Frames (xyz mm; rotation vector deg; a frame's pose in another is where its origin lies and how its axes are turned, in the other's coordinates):
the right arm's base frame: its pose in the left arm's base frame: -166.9 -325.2 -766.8 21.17 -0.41 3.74
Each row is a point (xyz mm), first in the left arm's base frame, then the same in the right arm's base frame.
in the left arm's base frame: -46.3 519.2 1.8
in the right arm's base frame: 187.6 1055.0 412.4
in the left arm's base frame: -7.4 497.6 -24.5
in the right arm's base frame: 224.6 1022.9 395.9
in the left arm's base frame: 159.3 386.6 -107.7
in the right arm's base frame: 382.4 878.8 359.2
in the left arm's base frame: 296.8 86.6 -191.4
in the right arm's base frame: 499.3 560.5 390.1
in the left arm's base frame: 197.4 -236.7 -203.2
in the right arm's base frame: 379.7 261.9 495.4
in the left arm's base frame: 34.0 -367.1 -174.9
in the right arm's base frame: 209.0 161.4 568.1
